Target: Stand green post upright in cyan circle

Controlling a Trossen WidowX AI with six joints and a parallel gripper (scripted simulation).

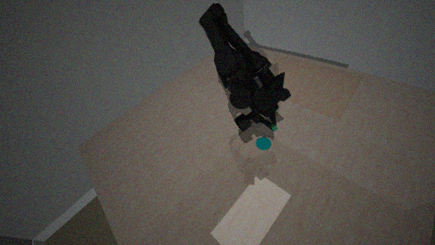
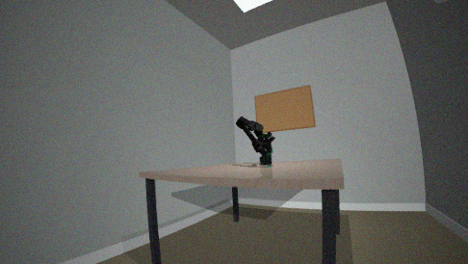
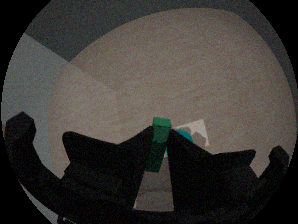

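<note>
My gripper tip is now 30 mm to the left of the cyan circle and 120 mm above it. From my gripper tip the other things lie so: green post 10 mm behind, 20 mm to the right, 10 mm below.
</note>
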